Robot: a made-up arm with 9 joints. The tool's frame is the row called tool.
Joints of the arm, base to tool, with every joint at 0 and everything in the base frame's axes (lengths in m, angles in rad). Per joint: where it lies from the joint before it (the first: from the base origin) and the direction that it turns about. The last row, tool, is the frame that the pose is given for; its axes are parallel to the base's.
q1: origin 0 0 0.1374 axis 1 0 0
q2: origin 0.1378 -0.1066 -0.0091 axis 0 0 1
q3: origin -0.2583 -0.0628 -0.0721 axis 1 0 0
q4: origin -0.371 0.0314 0.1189 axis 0 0 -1
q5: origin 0.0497 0.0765 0.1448 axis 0 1 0
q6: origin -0.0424 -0.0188 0.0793 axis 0 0 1
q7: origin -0.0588 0.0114 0.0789 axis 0 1 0
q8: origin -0.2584 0.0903 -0.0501 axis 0 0 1
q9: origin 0.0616 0.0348 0.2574 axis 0 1 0
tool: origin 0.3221 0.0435 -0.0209
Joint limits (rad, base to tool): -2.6..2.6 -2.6..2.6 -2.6..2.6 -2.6..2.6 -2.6..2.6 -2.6..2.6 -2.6..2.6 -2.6..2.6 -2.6..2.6
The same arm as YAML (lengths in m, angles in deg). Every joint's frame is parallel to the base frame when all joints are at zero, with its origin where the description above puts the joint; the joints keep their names.
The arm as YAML. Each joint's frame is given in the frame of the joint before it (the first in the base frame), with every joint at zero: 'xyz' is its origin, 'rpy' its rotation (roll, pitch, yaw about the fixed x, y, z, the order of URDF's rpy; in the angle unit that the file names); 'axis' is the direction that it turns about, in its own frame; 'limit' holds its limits. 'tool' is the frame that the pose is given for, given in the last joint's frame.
units:
  length: m
  angle: deg
joints:
  - name: q1
    type: revolute
    origin:
      xyz: [0.0, 0.0, 0.1374]
      rpy: [0.0, 0.0, 0.0]
    axis: "+x"
    limit:
      lower: -148.97
      upper: 148.97
  - name: q2
    type: revolute
    origin:
      xyz: [0.1378, -0.1066, -0.0091]
      rpy: [0.0, 0.0, 0.0]
    axis: "+z"
    limit:
      lower: -148.97
      upper: 148.97
  - name: q3
    type: revolute
    origin:
      xyz: [-0.2583, -0.0628, -0.0721]
      rpy: [0.0, 0.0, 0.0]
    axis: "+x"
    limit:
      lower: -148.97
      upper: 148.97
  - name: q4
    type: revolute
    origin:
      xyz: [-0.371, 0.0314, 0.1189]
      rpy: [0.0, 0.0, 0.0]
    axis: "-z"
    limit:
      lower: -148.97
      upper: 148.97
  - name: q5
    type: revolute
    origin:
      xyz: [0.0497, 0.0765, 0.1448]
      rpy: [0.0, 0.0, 0.0]
    axis: "+y"
    limit:
      lower: -148.97
      upper: 148.97
  - name: q6
    type: revolute
    origin:
      xyz: [-0.0424, -0.0188, 0.0793]
      rpy: [0.0, 0.0, 0.0]
    axis: "+z"
    limit:
      lower: -148.97
      upper: 148.97
  - name: q7
    type: revolute
    origin:
      xyz: [-0.0588, 0.0114, 0.0789]
      rpy: [0.0, 0.0, 0.0]
    axis: "+y"
    limit:
      lower: -148.97
      upper: 148.97
  - name: q8
    type: revolute
    origin:
      xyz: [-0.2584, 0.0903, -0.0501]
      rpy: [0.0, 0.0, 0.0]
    axis: "+z"
    limit:
      lower: -148.97
      upper: 148.97
  - name: q9
    type: revolute
    origin:
      xyz: [0.0616, 0.0348, 0.2574]
      rpy: [0.0, 0.0, 0.0]
    axis: "+y"
    limit:
      lower: -148.97
      upper: 148.97
tool:
  origin:
    xyz: [0.3221, 0.0435, -0.0209]
    rpy: [0.0, 0.0, 0.0]

